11 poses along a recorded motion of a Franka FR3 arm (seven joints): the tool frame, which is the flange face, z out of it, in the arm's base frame.
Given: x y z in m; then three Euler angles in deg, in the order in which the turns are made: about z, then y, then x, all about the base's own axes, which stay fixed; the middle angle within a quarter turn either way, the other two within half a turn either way.
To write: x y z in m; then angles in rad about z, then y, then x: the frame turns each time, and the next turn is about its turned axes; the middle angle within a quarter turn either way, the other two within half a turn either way. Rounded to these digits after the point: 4 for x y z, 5 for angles.
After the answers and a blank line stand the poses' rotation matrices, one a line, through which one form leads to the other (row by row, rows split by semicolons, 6 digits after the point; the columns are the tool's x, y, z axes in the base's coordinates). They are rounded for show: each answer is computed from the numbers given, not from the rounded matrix.
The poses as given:
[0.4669, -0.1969, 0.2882, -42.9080, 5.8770, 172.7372]
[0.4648, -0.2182, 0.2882, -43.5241, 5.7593, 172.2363]
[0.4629, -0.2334, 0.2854, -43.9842, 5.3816, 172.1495]
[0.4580, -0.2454, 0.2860, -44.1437, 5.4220, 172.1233]
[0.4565, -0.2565, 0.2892, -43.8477, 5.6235, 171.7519]
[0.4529, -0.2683, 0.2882, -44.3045, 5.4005, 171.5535]
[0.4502, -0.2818, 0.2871, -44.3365, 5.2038, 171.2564]
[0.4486, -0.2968, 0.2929, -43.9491, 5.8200, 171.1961]
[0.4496, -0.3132, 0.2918, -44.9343, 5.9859, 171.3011]
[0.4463, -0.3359, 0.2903, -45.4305, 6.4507, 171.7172]
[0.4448, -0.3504, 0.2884, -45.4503, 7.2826, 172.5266]
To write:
[0.4669, -0.1969, 0.2882, 0.75445, 0.01167, 2.97912]
[0.4648, -0.2182, 0.2882, 0.76471, 0.02094, 2.97435]
[0.4629, -0.2334, 0.2854, 0.77182, 0.02801, 2.97800]
[0.4580, -0.2454, 0.2860, 0.77464, 0.02828, 2.97726]
[0.4565, -0.2565, 0.2892, 0.76984, 0.02945, 2.97004]
[0.4529, -0.2683, 0.2882, 0.77714, 0.03598, 2.97051]
[0.4502, -0.2818, 0.2871, 0.77713, 0.04213, 2.96921]
[0.4486, -0.2968, 0.2929, 0.77179, 0.03408, 2.96077]
[0.4496, -0.3132, 0.2918, 0.78913, 0.03385, 2.96063]
[0.4463, -0.3359, 0.2903, 0.79883, 0.02461, 2.96025]
[0.4448, -0.3504, 0.2884, 0.80116, 0.00452, 2.95978]

0.728598 0.677245 0.102393; 0.684842 -0.717758 -0.125756; -0.011674 0.161749 -0.986763
0.721425 0.685183 0.100350; 0.692176 -0.709103 -0.134406; -0.020935 0.166423 -0.985832
0.716360 0.691399 0.093789; 0.697169 -0.703891 -0.135987; -0.028004 0.162802 -0.986261
0.714385 0.693344 0.094491; 0.699182 -0.701806 -0.136429; -0.028278 0.163529 -0.986133
0.717713 0.689410 0.097991; 0.695716 -0.703985 -0.142769; -0.029442 0.170641 -0.984893
0.712461 0.695371 0.094117; 0.700789 -0.698220 -0.146234; -0.035972 0.170142 -0.984763
0.712300 0.695991 0.090699; 0.700611 -0.697300 -0.151386; -0.042119 0.171377 -0.984305
0.716246 0.690442 0.101404; 0.697016 -0.700703 -0.152264; -0.034076 0.179738 -0.983124
0.704057 0.702444 0.104284; 0.709336 -0.688634 -0.150417; -0.033846 0.179875 -0.983107
0.697331 0.707889 0.112348; 0.716327 -0.682924 -0.143147; -0.024607 0.180299 -0.983304
0.695868 0.706893 0.126763; 0.718155 -0.683819 -0.129017; -0.004518 0.180814 -0.983507

